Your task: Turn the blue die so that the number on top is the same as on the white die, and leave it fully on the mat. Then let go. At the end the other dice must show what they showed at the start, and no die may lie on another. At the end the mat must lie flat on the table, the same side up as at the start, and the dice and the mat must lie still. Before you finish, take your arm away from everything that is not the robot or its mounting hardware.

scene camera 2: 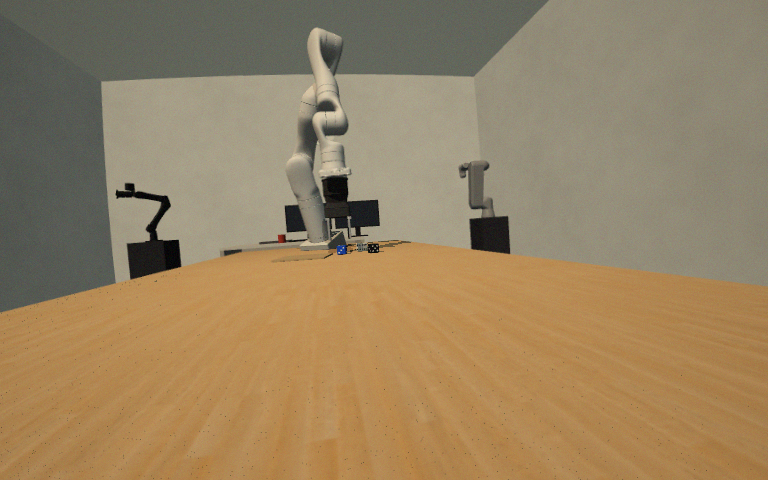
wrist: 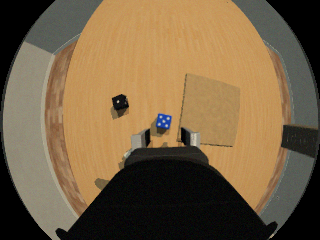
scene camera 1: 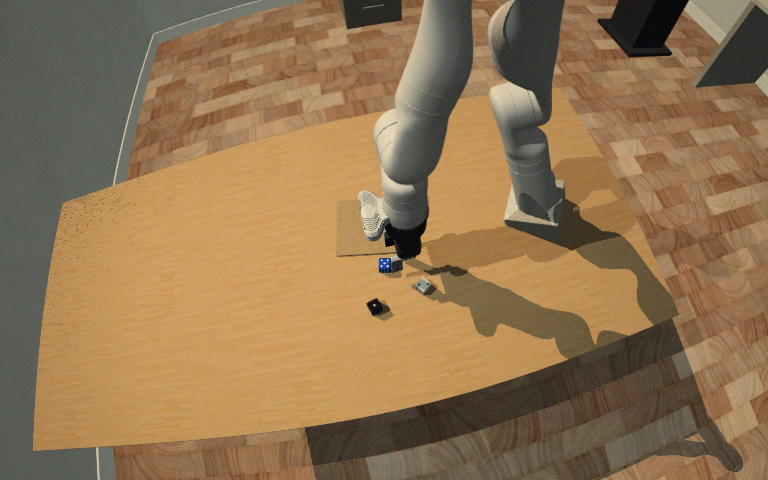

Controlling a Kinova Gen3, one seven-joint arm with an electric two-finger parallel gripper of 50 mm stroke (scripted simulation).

Scene:
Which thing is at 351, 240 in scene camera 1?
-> A mat.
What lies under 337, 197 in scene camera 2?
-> The gripper.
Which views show the gripper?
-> Scene camera 2, the wrist view and scene camera 1: all of them.

